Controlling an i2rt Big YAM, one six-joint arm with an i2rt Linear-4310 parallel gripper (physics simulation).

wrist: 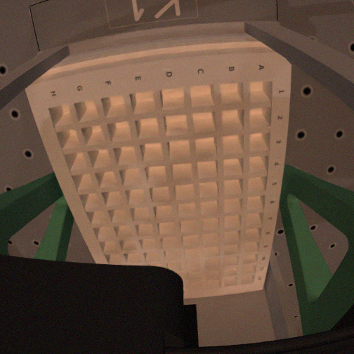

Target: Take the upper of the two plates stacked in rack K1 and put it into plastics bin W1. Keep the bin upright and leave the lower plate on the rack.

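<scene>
There is my gripper [177, 176], and I can see a pale plate [172, 155] too.
</scene>
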